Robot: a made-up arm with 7 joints.
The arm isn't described. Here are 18 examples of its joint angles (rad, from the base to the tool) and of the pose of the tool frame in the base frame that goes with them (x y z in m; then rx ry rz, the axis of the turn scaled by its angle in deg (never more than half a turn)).
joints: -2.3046 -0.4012 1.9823 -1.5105 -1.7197 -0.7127 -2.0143
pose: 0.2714 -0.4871 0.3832 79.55 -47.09 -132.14
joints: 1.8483 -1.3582 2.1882 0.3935 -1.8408 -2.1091 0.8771
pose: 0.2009 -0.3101 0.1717 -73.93 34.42 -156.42
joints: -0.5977 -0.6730 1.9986 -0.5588 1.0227 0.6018 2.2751
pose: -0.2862 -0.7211 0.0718 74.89 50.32 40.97
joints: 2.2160 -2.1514 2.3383 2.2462 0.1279 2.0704 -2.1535
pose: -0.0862 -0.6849 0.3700 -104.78 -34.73 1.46
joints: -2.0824 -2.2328 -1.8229 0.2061 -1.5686 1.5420 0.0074
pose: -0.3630 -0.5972 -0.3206 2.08 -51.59 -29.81
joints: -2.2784 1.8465 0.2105 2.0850 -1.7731 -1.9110 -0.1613
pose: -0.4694 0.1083 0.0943 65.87 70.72 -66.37
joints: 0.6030 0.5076 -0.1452 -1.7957 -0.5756 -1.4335 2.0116
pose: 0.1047 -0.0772 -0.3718 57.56 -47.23 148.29
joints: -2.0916 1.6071 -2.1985 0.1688 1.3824 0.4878 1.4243
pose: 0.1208 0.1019 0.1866 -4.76 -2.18 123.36
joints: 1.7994 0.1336 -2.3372 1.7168 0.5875 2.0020 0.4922
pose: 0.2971 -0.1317 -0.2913 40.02 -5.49 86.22
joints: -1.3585 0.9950 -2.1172 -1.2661 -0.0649 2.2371 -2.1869
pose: -0.0514 -0.0408 0.3761 158.57 -34.12 -27.58
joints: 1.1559 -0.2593 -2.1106 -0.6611 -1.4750 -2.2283 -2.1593
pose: 0.0053 -0.3734 -0.0530 79.47 6.64 -114.13
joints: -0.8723 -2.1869 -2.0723 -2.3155 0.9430 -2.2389 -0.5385
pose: 0.1025 -0.3060 0.2159 -17.99 112.84 -76.72
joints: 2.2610 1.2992 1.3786 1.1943 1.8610 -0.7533 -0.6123
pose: 0.0205 0.0496 0.0477 81.31 15.78 42.75
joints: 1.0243 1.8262 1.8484 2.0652 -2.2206 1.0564 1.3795
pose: 0.3223 0.3074 0.3830 100.66 -38.27 -112.29
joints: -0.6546 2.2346 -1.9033 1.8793 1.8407 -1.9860 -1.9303
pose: 0.2872 -0.0149 -0.2635 36.82 17.34 114.18
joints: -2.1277 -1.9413 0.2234 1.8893 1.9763 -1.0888 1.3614
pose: -0.3201 -0.5294 0.0289 -84.04 -29.36 -67.74
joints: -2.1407 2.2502 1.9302 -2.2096 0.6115 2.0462 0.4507
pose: -0.3909 0.1810 -0.3272 84.95 45.46 32.04
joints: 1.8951 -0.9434 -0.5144 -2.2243 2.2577 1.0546 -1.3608
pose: 0.2405 -0.5009 0.2977 5.35 127.48 -20.37
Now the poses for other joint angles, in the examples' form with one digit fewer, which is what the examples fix.
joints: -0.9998 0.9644 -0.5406 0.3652 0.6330 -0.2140 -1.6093
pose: -0.202 0.120 0.269 -44.1 8.1 -133.4
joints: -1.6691 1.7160 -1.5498 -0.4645 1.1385 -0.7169 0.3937
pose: -0.158 -0.094 0.231 3.3 47.0 18.1
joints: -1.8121 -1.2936 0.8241 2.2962 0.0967 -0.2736 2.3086
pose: -0.143 -0.369 0.264 17.7 -16.6 -89.4
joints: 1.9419 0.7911 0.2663 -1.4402 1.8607 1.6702 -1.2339
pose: 0.246 -0.146 -0.017 -96.1 -108.2 -35.4
